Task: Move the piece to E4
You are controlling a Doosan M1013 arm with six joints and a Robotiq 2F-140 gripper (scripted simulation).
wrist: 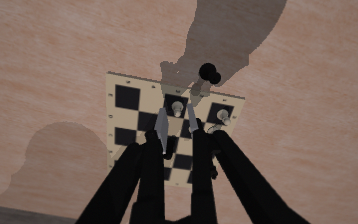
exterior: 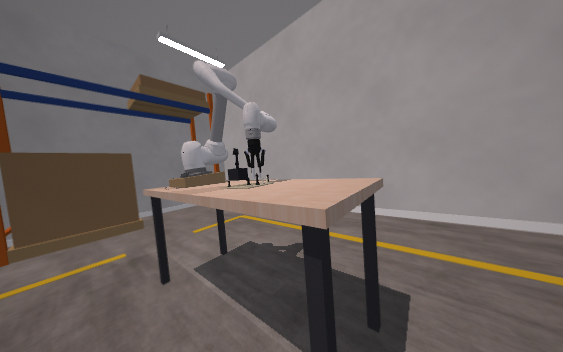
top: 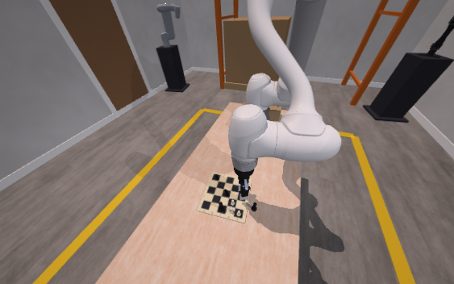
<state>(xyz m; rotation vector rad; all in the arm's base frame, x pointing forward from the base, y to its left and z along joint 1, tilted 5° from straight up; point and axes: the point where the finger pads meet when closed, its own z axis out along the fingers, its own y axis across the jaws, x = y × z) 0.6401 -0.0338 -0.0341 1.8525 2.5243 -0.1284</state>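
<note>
The pale piece is 7 cm ahead of my hand, 4 cm to the right of it and 4 cm below it. From my hand the other things lie so: chessboard (8 cm to the right, 6 cm below, 1 cm behind).
</note>
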